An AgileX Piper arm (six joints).
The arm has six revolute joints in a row. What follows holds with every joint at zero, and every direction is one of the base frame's. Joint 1 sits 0.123 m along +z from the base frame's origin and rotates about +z. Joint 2 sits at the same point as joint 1 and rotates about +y. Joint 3 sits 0.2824 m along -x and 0.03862 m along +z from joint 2 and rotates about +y. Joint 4 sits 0.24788 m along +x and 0.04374 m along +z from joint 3 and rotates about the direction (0.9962, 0, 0.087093). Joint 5 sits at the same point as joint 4 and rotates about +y. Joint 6 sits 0.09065 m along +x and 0.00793 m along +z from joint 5 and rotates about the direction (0.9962, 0, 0.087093). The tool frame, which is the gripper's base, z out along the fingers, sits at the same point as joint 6; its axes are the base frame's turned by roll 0, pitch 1.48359 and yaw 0 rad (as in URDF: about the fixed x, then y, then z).
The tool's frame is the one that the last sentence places.
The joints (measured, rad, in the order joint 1, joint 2, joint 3, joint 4, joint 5, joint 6), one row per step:
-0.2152 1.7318 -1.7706 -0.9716 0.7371 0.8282
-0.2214 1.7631 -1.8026 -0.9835 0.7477 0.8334
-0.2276 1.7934 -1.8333 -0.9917 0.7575 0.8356
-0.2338 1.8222 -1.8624 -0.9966 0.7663 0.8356
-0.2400 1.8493 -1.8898 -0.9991 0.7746 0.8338
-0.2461 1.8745 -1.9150 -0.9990 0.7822 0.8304
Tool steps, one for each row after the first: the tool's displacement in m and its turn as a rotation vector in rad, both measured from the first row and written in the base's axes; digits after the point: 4 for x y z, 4 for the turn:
0.0065 -0.0050 -0.0024 -0.0060 0.0037 -0.0179
0.0128 -0.0099 -0.0052 -0.0104 0.0086 -0.0338
0.0186 -0.0147 -0.0082 -0.0133 0.0139 -0.0480
0.0240 -0.0192 -0.0114 -0.0150 0.0197 -0.0609
0.0289 -0.0236 -0.0147 -0.0152 0.0261 -0.0723

